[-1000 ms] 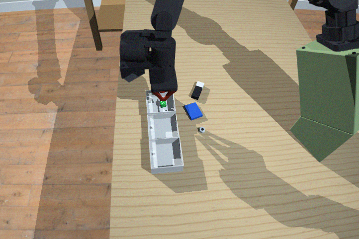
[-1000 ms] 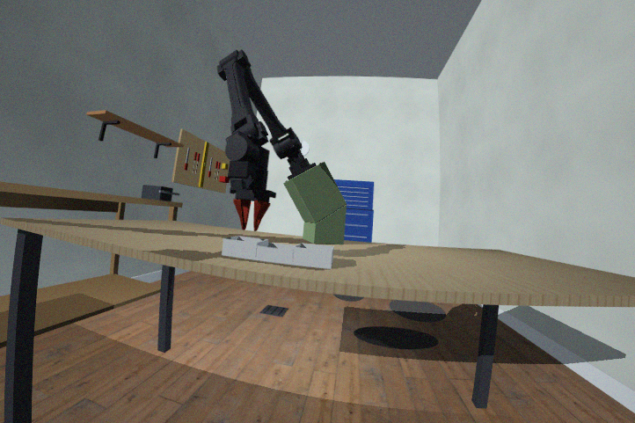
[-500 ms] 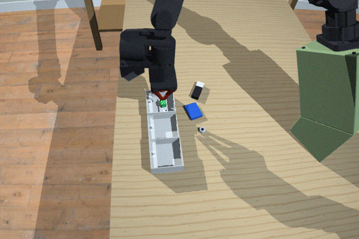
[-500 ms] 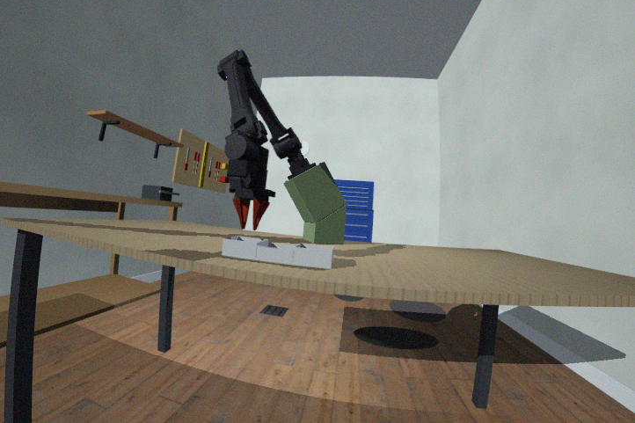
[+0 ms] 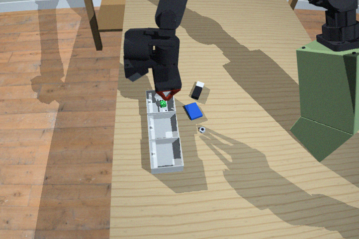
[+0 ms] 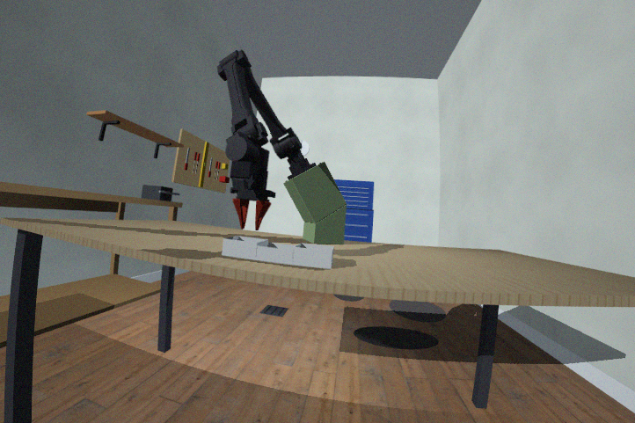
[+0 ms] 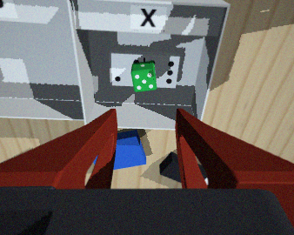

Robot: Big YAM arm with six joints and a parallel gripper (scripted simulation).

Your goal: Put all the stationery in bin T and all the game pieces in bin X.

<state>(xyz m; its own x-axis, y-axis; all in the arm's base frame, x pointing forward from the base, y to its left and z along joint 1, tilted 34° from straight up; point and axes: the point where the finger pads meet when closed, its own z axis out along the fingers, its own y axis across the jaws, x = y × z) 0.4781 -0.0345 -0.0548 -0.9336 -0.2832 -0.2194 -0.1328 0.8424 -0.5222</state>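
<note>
Now: hand 1 cm short of the green die and 5 cm above it. Round my hand: grey bin tray 1 cm ahead, 9 cm to the left, 5 cm below; then flat blue block 9 cm behind, 2 cm to the left, 7 cm below; then white domino 1 cm ahead, 6 cm below.
</note>
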